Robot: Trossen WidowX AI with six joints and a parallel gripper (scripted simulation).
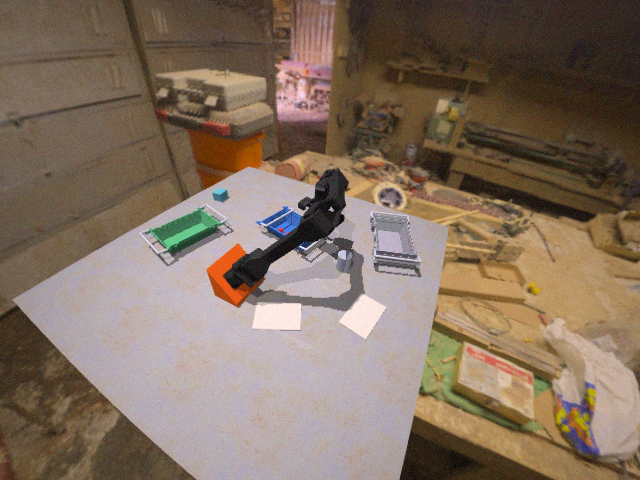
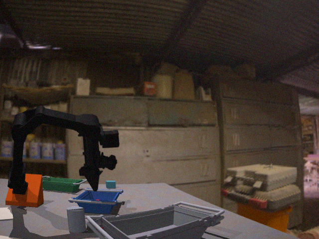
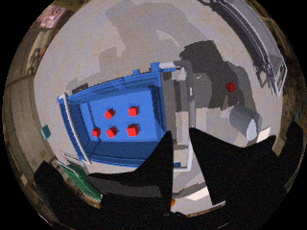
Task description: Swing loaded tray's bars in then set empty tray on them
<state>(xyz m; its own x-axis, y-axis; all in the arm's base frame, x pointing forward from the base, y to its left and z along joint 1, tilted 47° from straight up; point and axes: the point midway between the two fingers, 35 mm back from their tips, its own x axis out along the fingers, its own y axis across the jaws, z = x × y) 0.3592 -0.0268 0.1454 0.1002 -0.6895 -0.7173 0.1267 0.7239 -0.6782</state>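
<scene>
Right now the green tray is 26 cm behind my gripper tip, 51 cm to the left of it and 6 cm below it. Also, from my gripper tip: teal block: 6 cm ahead, 64 cm to the left, 8 cm below; red block: 1 cm ahead, 13 cm to the right, 9 cm below; grey cylinder: 6 cm behind, 15 cm to the right, 7 cm below.
</scene>
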